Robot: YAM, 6 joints.
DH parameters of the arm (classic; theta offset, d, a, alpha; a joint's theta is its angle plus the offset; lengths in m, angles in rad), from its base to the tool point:
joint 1: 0 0.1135 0.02 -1.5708
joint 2: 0 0 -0.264 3.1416
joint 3: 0.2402 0 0.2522 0
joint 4: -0.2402 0 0.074 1.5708
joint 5: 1.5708 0 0 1.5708
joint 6: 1.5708 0.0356 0 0
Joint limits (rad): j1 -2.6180..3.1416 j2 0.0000..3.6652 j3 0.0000..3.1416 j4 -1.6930..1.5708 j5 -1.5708..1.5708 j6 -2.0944..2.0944
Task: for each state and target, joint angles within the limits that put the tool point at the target. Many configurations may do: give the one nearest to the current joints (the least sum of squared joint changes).
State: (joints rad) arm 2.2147 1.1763 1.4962 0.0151 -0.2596 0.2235
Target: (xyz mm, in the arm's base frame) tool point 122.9 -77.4 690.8
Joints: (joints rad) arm 2.6114 0.9586 2.3218 0.2556 -0.1301 0.2235
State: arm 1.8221 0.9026 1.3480 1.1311 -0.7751 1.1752
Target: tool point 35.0 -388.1 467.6
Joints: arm 1.7225 0.2805 1.8591 1.1900 -0.7420 1.1752
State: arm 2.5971 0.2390 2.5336 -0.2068 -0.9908 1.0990
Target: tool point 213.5 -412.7 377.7
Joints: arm 2.1158 0.0696 2.2931 -0.3874 -1.0787 1.0990
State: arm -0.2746 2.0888 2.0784 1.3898 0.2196 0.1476
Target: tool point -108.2 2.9 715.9
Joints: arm -0.0810 1.3300 2.6991 0.7341 0.1656 0.1476
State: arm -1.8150 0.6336 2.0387 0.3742 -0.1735 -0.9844
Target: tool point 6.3 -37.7 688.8
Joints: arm -1.6716 1.1340 2.0643 0.3568 -0.2866 -0.9844
